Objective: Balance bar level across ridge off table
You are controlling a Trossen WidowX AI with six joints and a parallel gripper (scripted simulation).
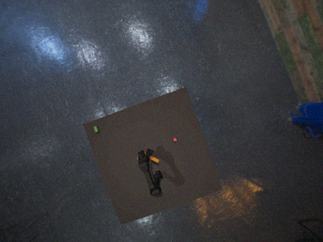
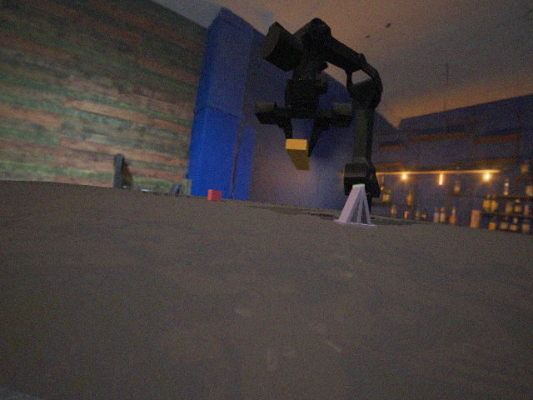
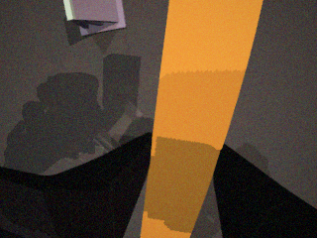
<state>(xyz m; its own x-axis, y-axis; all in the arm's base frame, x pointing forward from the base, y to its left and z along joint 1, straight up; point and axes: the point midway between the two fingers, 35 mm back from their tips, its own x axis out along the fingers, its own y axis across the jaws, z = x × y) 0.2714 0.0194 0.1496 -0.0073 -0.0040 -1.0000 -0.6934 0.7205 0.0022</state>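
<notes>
Right now the yellow bar is 20 mm to the right of my gripper tip and 20 mm behind it. From my gripper tip the other things lie so: red block: 340 mm to the right, 100 mm below, 40 mm ahead; then green block: 480 mm to the left, 470 mm ahead, 100 mm below.
</notes>
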